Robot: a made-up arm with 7 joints. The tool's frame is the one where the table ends. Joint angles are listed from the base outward.
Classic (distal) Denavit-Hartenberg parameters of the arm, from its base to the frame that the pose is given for. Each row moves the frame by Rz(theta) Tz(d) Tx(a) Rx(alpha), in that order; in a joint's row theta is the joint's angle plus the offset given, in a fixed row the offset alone. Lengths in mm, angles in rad.
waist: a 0  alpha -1.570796  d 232.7  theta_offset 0
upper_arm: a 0  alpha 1.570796  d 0  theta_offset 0
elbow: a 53.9  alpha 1.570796  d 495.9  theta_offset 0
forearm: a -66.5  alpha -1.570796  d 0  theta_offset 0
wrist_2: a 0  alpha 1.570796  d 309.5  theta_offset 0
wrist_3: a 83.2  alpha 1.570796  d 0  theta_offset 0
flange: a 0  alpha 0  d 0  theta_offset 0
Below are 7 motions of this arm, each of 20 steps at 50 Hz.
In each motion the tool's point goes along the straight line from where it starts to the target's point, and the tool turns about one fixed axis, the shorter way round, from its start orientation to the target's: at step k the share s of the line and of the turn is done. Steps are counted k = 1, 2, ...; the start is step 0. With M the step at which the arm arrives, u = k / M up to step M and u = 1 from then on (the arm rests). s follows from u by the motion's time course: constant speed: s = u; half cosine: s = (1 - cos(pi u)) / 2; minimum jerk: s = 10 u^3 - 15 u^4 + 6 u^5.
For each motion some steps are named. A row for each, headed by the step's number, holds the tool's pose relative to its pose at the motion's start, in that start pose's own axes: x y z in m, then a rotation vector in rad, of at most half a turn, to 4 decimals.
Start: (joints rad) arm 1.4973 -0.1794 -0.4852 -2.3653 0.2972 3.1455 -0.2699
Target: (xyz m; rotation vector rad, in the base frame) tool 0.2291 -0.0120 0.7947 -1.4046 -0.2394 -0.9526
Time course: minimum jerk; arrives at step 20
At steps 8, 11, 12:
8: 0.0006 0.0412 -0.0784 0.1519 0.2273 0.2030
11: 0.0012 0.0770 -0.1464 0.2839 0.4247 0.3793
12: 0.0013 0.0886 -0.1685 0.3267 0.4888 0.4365

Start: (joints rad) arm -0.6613 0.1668 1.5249 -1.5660 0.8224 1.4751 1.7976
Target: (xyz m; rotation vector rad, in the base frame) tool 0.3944 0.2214 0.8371 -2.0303 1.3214 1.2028
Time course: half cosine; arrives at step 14
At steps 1, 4, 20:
1: 0.0000 0.0004 -0.0011 0.0046 -0.0012 0.0008
4: -0.0001 0.0066 -0.0161 0.0688 -0.0181 0.0122
20: -0.0005 0.0351 -0.0856 0.3657 -0.0964 0.0646

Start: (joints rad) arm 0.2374 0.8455 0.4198 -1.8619 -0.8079 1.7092 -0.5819
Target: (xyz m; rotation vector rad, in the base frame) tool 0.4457 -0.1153 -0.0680 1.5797 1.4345 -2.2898
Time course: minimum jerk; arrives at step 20
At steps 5, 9, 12, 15, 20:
5: -0.0063 -0.0015 0.0560 0.0901 -0.0318 -0.0091
9: -0.0246 -0.0059 0.2202 0.3541 -0.1250 -0.0359
12: -0.0413 -0.0100 0.3694 0.5940 -0.2098 -0.0602
15: -0.0543 -0.0131 0.4851 0.7802 -0.2755 -0.0790
20: -0.0605 -0.0146 0.5412 0.8703 -0.3073 -0.0881

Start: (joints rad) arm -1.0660 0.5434 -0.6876 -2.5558 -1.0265 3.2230 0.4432
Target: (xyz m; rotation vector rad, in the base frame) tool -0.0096 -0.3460 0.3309 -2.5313 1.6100 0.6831
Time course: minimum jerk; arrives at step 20
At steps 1, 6, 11, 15, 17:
1: -0.0001 0.0000 0.0000 0.0002 -0.0005 0.0000
6: -0.0171 0.0041 0.0037 0.0244 -0.0704 0.0007
11: -0.0621 0.0151 0.0135 0.0886 -0.2559 0.0027
15: -0.0938 0.0228 0.0203 0.1339 -0.3868 0.0041
17: -0.1018 0.0247 0.0221 0.1454 -0.4200 0.0044

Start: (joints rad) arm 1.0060 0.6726 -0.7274 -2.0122 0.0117 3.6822 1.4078
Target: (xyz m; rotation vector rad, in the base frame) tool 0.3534 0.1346 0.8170 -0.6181 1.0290 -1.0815
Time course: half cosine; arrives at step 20
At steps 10, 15, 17, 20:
10: 0.1386 -0.0636 -0.1408 0.4136 0.1878 0.4825
15: 0.2366 -0.1086 -0.2403 0.7061 0.3205 0.8236
17: 0.2621 -0.1203 -0.2662 0.7821 0.3551 0.9124
20: 0.2772 -0.1272 -0.2815 0.8272 0.3755 0.9649

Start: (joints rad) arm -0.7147 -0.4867 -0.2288 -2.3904 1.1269 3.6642 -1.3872
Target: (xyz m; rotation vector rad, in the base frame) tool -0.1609 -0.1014 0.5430 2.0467 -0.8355 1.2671
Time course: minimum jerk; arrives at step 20
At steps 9, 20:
9: -0.0745 0.0309 -0.0228 0.1896 -0.0601 -0.0045
20: -0.1830 0.0761 -0.0562 0.4660 -0.1477 -0.0111

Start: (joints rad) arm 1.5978 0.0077 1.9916 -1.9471 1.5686 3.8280 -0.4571
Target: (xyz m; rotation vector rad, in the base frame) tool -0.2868 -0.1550 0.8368 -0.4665 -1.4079 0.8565
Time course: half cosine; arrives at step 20
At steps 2, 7, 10, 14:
2: 0.0006 -0.0034 -0.0021 0.0155 -0.0020 -0.0016
7: 0.0067 -0.0374 -0.0233 0.1731 -0.0228 -0.0177
10: 0.0122 -0.0685 -0.0427 0.3170 -0.0417 -0.0324
14: 0.0194 -0.1087 -0.0677 0.5034 -0.0662 -0.0515

